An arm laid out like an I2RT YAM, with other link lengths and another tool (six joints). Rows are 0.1 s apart.
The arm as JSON. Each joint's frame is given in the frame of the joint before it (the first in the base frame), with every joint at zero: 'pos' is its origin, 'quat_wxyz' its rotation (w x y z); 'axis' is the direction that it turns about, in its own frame. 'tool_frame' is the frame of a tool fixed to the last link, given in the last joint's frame.
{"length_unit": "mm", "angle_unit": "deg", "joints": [
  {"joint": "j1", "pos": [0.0, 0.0, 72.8], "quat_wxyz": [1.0, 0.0, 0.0, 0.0], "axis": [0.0, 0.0, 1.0]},
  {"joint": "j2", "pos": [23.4, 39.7, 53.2], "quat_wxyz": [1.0, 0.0, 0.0, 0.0], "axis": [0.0, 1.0, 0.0]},
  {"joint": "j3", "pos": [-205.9, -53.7, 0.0], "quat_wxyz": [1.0, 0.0, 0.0, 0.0], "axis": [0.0, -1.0, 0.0]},
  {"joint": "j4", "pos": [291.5, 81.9, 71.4], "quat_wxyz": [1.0, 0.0, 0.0, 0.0], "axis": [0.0, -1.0, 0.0]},
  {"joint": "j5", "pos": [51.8, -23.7, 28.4], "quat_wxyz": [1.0, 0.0, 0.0, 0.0], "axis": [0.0, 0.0, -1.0]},
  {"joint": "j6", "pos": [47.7, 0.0, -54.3], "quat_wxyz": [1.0, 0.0, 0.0, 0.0], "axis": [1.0, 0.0, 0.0]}
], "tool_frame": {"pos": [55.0, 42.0, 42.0], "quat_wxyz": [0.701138, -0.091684, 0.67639, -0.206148]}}
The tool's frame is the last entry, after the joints.
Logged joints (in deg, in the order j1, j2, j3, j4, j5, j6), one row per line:
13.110 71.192 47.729 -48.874 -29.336 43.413
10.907 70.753 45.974 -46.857 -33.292 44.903
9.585 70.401 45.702 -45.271 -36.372 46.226
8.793 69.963 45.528 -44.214 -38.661 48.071
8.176 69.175 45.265 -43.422 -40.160 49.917
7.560 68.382 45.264 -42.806 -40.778 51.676
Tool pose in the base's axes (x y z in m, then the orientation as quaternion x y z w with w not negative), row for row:
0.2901 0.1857 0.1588 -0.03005 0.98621 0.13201 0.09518
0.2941 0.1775 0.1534 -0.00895 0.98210 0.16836 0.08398
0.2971 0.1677 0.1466 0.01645 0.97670 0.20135 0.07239
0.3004 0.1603 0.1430 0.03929 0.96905 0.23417 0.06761
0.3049 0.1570 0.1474 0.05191 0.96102 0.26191 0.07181
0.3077 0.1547 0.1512 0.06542 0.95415 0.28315 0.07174
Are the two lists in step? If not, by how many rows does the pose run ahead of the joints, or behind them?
The pose runs 2 rows behind the joints: the pose in row i belongs to the joints in row i - 2.
